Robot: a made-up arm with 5 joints. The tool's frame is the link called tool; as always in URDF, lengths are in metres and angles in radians. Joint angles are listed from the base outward. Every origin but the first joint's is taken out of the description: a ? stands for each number. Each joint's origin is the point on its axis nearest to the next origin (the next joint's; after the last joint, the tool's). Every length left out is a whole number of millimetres.
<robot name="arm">
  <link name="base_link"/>
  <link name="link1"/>
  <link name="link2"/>
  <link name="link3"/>
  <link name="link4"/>
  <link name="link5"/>
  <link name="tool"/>
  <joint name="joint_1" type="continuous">
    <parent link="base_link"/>
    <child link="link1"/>
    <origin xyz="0 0 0.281"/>
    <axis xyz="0 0 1"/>
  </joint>
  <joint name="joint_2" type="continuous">
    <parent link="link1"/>
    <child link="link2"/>
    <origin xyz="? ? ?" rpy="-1.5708 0 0"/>
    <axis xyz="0 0 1"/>
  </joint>
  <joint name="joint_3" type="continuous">
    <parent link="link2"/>
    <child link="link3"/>
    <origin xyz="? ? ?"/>
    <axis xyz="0 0 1"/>
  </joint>
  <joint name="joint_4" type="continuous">
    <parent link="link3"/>
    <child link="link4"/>
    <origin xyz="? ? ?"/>
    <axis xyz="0 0 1"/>
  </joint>
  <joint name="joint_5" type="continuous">
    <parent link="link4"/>
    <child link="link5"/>
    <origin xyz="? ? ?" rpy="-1.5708 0 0"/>
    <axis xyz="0 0 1"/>
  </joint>
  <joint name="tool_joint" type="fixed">
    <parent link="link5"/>
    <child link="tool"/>
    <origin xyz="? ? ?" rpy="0 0 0"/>
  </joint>
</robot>
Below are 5 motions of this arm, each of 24 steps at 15 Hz.
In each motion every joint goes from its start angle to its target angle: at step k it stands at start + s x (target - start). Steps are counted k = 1, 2, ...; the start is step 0. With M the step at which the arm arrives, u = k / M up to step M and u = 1 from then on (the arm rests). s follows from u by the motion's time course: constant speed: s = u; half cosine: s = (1 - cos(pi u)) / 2; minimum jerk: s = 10 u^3 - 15 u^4 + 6 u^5.
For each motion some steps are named. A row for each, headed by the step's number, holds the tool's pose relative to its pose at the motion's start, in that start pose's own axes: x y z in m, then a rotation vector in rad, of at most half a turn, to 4 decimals.
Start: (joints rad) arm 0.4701 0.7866 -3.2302 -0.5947 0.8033
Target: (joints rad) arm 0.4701 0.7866 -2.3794 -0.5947 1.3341
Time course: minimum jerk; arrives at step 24
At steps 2, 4, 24:
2: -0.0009 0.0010 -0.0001 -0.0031 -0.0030 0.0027
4: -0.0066 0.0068 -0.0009 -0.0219 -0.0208 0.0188
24: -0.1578 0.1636 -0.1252 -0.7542 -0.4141 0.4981

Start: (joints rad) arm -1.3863 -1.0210 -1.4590 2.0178 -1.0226
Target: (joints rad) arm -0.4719 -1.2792 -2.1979 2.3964 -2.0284
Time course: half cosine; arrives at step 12
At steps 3, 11, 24:
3: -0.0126 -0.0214 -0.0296 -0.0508 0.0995 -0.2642
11: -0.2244 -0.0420 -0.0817 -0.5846 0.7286 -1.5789
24: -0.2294 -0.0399 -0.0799 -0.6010 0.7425 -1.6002

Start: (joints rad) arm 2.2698 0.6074 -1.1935 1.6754 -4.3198
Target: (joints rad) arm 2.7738 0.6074 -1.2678 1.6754 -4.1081
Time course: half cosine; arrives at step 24
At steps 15, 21, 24:
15: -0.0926 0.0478 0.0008 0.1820 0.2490 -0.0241
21: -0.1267 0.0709 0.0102 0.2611 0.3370 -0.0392
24: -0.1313 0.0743 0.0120 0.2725 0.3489 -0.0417

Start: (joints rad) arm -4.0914 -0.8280 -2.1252 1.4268 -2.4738
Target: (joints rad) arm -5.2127 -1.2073 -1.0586 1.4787 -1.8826
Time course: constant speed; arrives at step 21
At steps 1, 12, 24:
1: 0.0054 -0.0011 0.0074 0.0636 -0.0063 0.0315
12: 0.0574 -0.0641 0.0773 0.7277 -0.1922 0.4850
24: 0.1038 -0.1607 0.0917 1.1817 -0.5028 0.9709

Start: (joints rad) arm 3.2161 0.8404 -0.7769 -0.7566 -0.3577
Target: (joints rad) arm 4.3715 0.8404 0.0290 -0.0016 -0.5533
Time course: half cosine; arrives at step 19
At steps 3, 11, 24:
3: -0.0100 -0.0271 -0.0011 0.0726 -0.0730 -0.0674
11: -0.1648 -0.1623 -0.0918 0.5221 -0.7922 -0.8441
24: -0.2476 -0.1084 -0.1794 0.5148 -1.3084 -1.4256

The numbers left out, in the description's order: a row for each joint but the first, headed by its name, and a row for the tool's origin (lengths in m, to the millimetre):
joint_2: 0 0 0
joint_3: 0.04 -0.214 0
joint_4: 0.055 0.241 0
joint_5: 0.065 0.083 0
tool: 0 0 0

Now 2 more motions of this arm.
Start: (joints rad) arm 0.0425 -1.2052 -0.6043 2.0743 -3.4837
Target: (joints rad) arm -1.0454 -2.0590 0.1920 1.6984 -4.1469
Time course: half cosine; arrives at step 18
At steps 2, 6, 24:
2: 0.0015 -0.0021 0.0042 -0.0034 -0.0152 0.0117
6: 0.0100 -0.0151 0.0361 -0.0074 -0.1212 0.1005
24: 0.0245 -0.0709 0.1451 0.1934 -0.3231 0.4395

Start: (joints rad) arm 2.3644 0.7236 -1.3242 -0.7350 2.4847
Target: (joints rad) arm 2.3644 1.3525 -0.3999 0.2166 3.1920
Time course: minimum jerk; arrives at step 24
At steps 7, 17, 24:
7: 0.0764 0.0589 -0.0004 -0.2164 0.3142 0.1064
17: 0.3015 0.2325 -0.2820 -0.7494 2.0088 0.3534
24: 0.2977 0.2296 -0.3696 -0.7552 2.4136 0.2887

